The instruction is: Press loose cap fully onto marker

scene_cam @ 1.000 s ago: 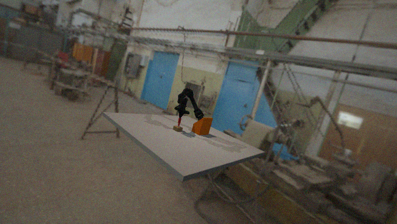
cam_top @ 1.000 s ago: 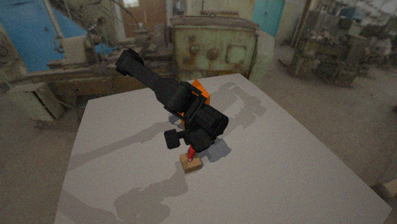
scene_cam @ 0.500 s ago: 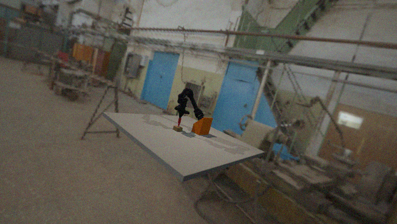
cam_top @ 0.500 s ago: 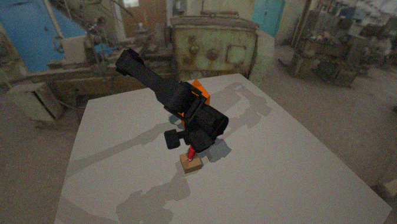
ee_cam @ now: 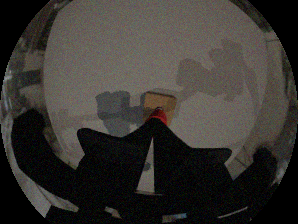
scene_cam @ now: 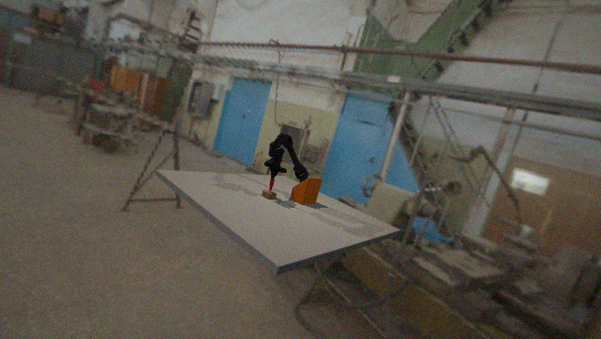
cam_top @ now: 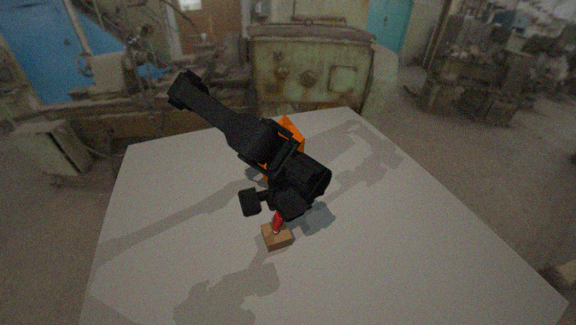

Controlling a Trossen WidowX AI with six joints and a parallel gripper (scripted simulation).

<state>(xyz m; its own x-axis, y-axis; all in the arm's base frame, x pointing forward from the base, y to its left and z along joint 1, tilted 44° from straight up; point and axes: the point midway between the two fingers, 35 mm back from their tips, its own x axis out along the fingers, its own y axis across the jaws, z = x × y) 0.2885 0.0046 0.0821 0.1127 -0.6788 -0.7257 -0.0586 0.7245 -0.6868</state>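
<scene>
My gripper tip is 2 cm above the red cap, 1 cm to the left of it and 1 cm past it. The rest, counted from my gripper tip: brown holder block: 12 cm below, 2 cm behind, 1 cm to the right.
</scene>
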